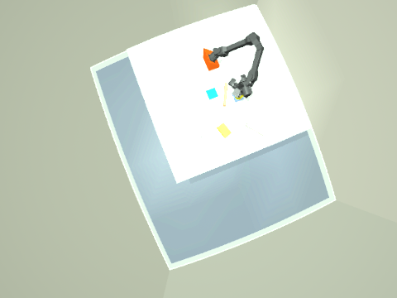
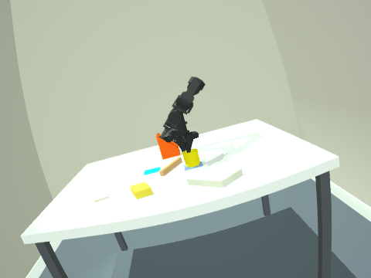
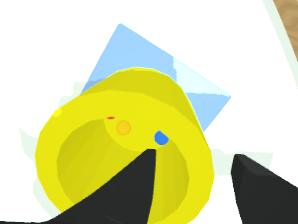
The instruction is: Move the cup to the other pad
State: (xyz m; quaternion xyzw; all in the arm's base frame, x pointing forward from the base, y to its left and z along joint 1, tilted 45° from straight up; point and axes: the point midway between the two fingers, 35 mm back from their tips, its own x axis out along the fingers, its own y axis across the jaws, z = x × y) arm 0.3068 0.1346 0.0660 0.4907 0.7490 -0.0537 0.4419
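My gripper tip is now 2 cm short of the yellow cup, 2 cm to the right of it and 2 cm above it. Round my gripper tip: blue marble (1 cm ahead, 2 cm to the left, 4 cm below); green marble (3 cm ahead, 1 cm to the left, 4 cm below); red marble (4 cm ahead, 3 cm to the left, 4 cm below).
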